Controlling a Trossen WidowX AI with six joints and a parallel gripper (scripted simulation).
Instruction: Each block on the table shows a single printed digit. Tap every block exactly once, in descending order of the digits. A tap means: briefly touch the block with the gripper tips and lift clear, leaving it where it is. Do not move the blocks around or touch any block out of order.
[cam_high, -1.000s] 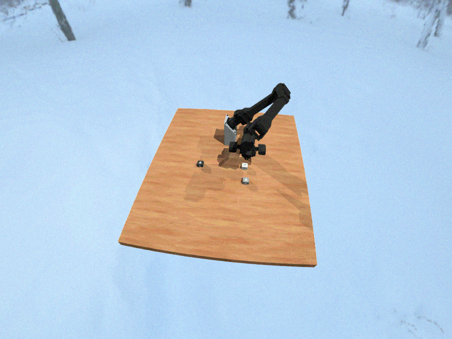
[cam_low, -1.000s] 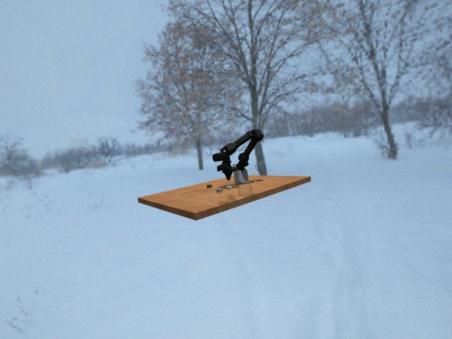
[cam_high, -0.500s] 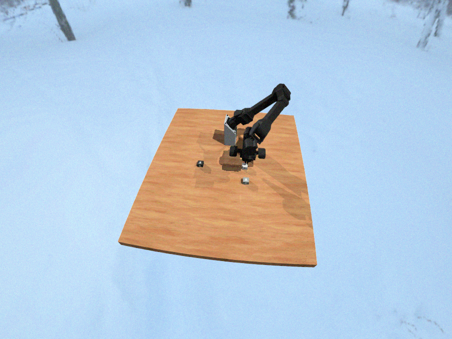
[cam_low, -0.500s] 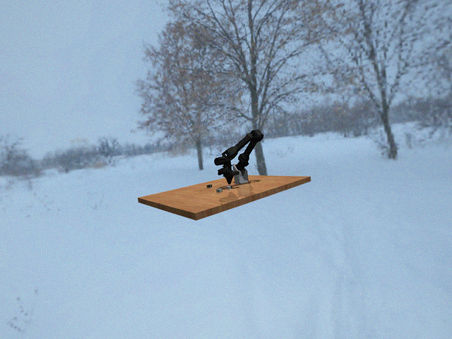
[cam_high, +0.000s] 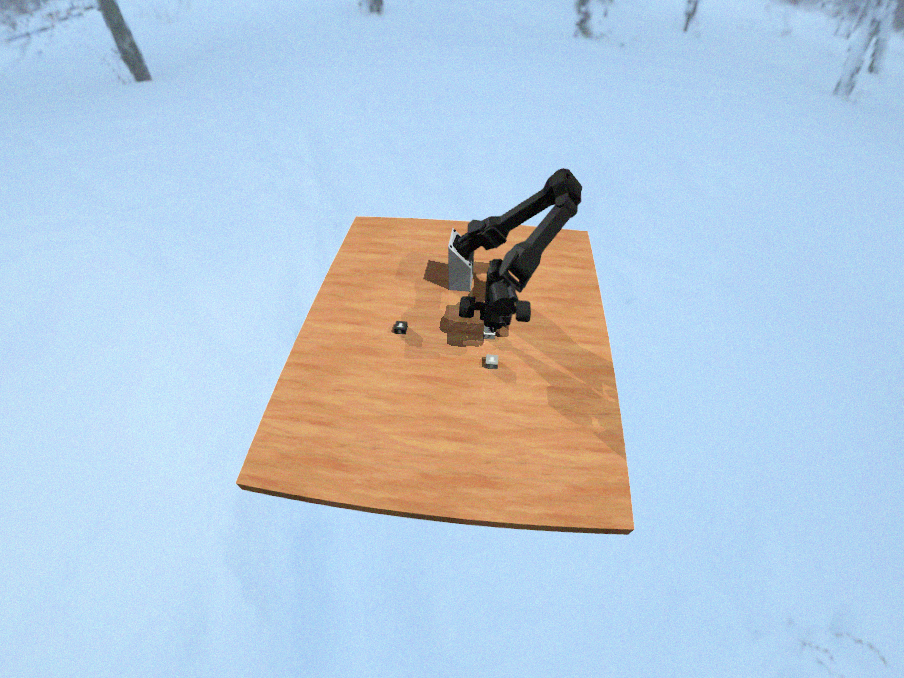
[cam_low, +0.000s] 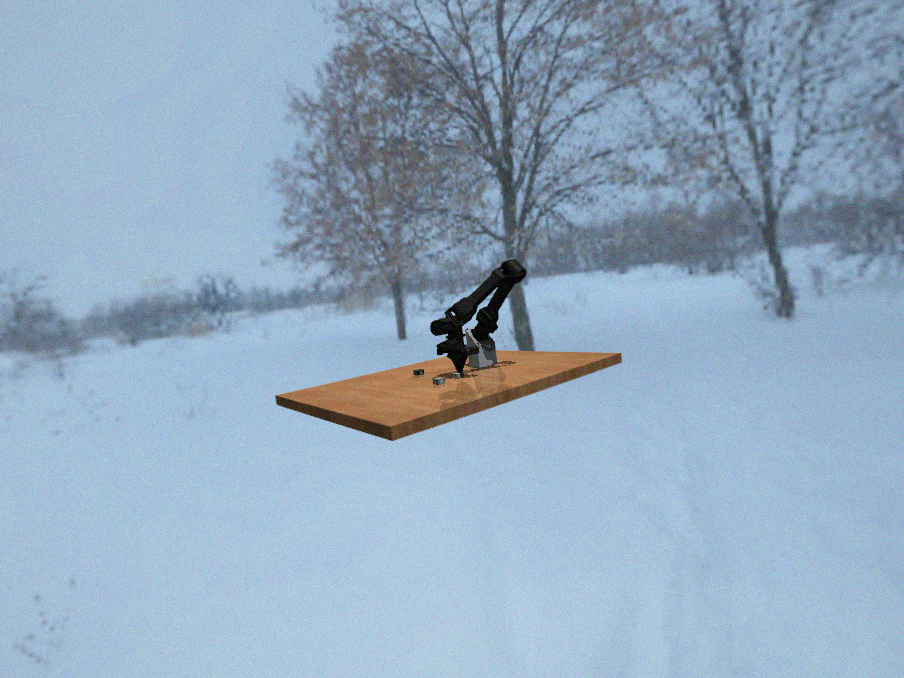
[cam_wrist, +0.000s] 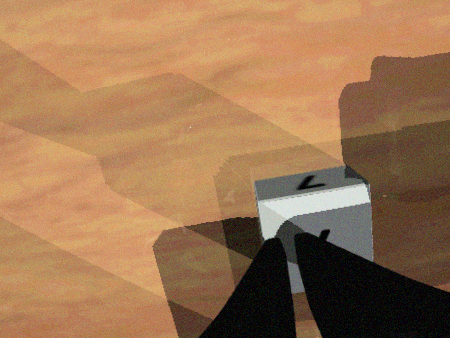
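The white block is 1 cm to the right of my gripper tip and 1 cm below it. From my gripper tip the other things lie so: black block (26 cm to the right, 3 cm ahead, 1 cm below); then grey block (10 cm ahead, 1 cm to the left, 1 cm below).
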